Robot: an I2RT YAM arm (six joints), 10 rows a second.
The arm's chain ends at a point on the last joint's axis. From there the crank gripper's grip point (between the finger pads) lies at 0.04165 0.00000 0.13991 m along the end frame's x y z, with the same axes.
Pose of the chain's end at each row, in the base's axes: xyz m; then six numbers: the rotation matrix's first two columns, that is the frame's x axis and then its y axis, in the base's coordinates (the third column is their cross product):
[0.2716 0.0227 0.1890 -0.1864 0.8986 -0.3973 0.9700 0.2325 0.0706]
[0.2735 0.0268 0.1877 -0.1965 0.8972 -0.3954 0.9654 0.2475 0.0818]
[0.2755 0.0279 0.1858 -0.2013 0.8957 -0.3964 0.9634 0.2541 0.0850]
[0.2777 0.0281 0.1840 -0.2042 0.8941 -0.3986 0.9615 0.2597 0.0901]
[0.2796 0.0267 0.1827 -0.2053 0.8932 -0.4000 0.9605 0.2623 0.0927]
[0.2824 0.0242 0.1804 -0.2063 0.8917 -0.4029 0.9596 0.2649 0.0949]
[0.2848 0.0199 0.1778 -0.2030 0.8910 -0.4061 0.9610 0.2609 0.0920]
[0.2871 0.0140 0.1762 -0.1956 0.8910 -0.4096 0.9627 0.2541 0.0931]
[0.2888 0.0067 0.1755 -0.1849 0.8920 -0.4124 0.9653 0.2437 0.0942]
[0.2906 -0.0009 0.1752 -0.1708 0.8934 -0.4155 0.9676 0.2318 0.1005]
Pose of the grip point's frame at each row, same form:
[0.2856 0.0080 0.0444 -0.1864 0.8986 -0.3973 0.9700 0.2325 0.0706]
[0.2893 0.0130 0.0432 -0.1965 0.8972 -0.3954 0.9654 0.2475 0.0818]
[0.2919 0.0142 0.0414 -0.2013 0.8957 -0.3964 0.9634 0.2541 0.0850]
[0.2949 0.0143 0.0397 -0.2042 0.8941 -0.3986 0.9615 0.2597 0.0901]
[0.2973 0.0128 0.0385 -0.2053 0.8932 -0.4000 0.9605 0.2623 0.0927]
[0.3006 0.0100 0.0363 -0.2063 0.8917 -0.4029 0.9596 0.2649 0.0949]
[0.3026 0.0050 0.0337 -0.2030 0.8910 -0.4061 0.9610 0.2609 0.0920]
[0.3051 -0.0015 0.0322 -0.1956 0.8910 -0.4096 0.9627 0.2541 0.0931]
[0.3069 -0.0094 0.0316 -0.1849 0.8920 -0.4124 0.9653 0.2437 0.0942]
[0.3095 -0.0175 0.0314 -0.1708 0.8934 -0.4155 0.9676 0.2318 0.1005]

